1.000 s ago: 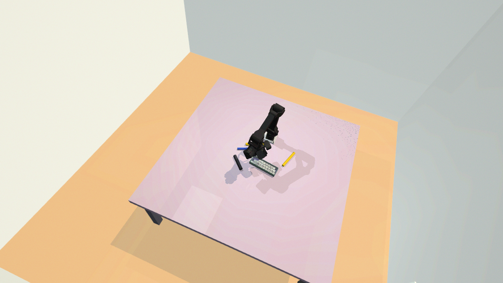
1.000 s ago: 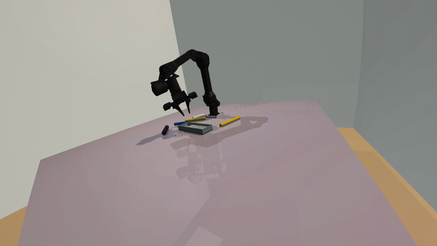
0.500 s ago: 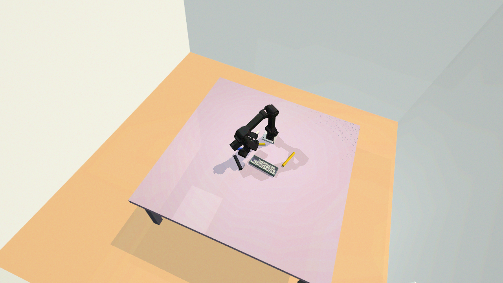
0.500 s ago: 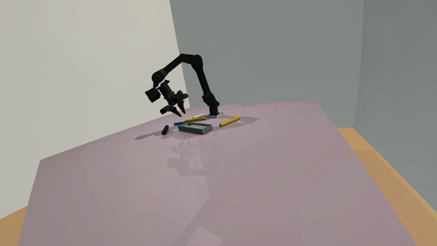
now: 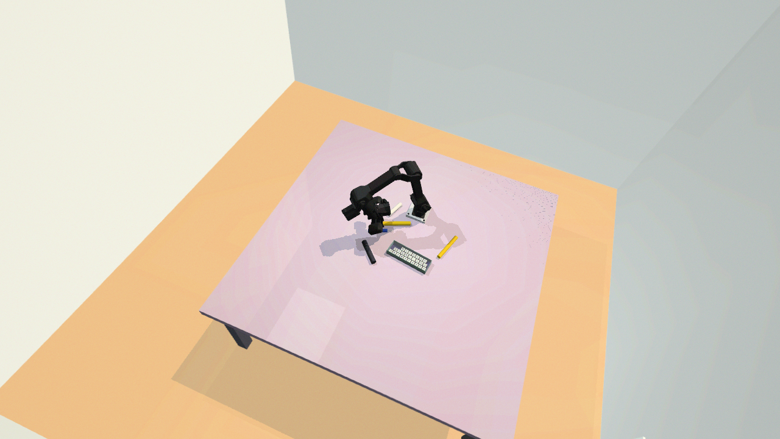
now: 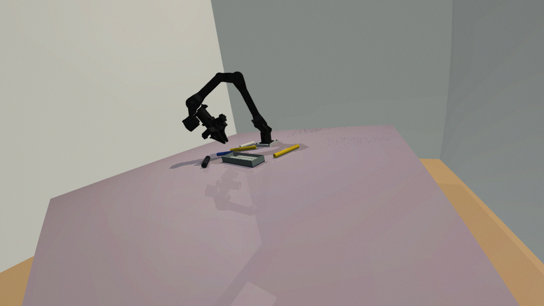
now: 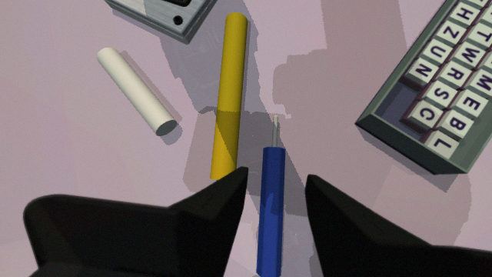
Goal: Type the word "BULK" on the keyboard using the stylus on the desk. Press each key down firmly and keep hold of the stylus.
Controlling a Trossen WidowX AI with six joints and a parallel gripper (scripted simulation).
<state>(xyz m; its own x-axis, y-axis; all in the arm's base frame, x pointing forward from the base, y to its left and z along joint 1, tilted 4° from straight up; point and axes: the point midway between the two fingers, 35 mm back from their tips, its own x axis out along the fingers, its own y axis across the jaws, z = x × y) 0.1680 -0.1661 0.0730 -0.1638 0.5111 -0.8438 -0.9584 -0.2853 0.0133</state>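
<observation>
The blue stylus lies 60 mm below my gripper tip and 10 mm to the left of it. Also, from my gripper tip: black cylinder 130 mm ahead, 50 mm below, 30 mm to the right; then white cylinder 140 mm behind, 50 mm below, 20 mm to the left; then grey stylus tip 60 mm below, 40 mm to the left, 10 mm behind.
</observation>
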